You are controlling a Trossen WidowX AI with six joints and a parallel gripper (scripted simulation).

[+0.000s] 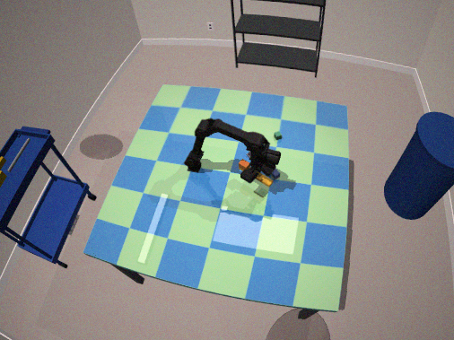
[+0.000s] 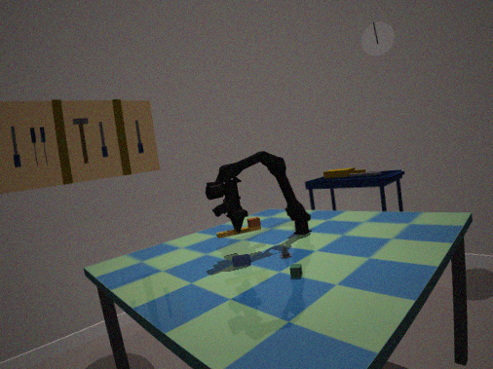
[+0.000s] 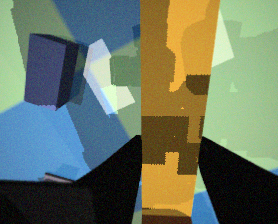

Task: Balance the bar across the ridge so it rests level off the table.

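My gripper tip is now 90 mm to the right of the purple block, 80 mm short of it and 80 mm above it. Round my gripper tip: green block 340 mm to the left, 80 mm below, 60 mm ahead.
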